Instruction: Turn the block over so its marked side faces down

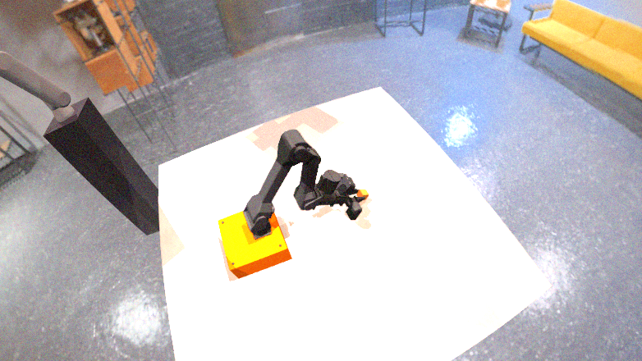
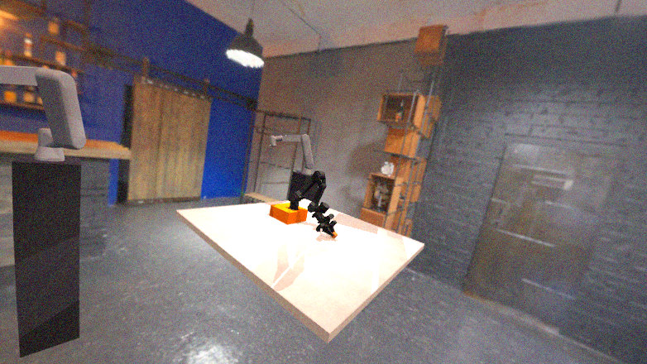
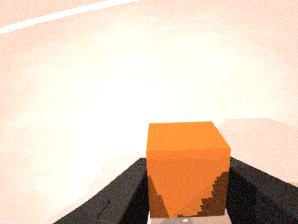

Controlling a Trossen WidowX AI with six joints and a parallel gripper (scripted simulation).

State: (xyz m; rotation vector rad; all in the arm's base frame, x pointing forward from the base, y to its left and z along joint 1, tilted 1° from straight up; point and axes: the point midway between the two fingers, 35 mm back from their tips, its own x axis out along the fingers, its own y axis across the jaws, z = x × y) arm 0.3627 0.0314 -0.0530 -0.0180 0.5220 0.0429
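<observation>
Right now my gripper tip is 1 cm above the orange block.
</observation>
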